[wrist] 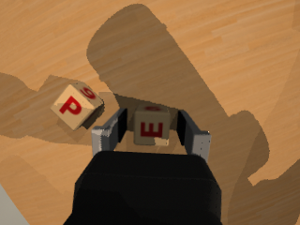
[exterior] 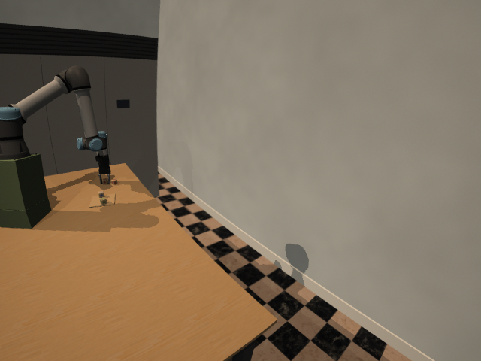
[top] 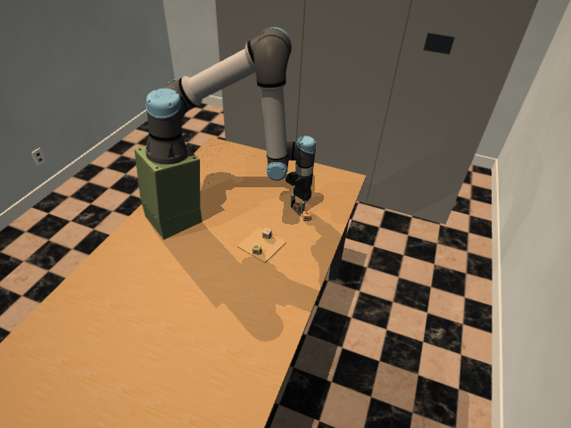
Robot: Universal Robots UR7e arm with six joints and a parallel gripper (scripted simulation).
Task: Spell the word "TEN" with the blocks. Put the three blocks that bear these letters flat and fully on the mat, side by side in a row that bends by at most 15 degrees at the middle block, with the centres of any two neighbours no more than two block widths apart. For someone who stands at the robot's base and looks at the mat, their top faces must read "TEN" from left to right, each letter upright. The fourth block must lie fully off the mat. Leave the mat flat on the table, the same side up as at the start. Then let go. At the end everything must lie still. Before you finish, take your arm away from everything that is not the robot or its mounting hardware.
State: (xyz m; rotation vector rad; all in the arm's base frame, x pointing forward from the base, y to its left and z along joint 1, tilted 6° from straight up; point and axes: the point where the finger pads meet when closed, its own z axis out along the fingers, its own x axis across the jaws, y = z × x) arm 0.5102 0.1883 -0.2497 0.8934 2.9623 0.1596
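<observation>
Now: hand 25 cm to the left of the mat, 10 cm past it and 2 cm above it.
</observation>
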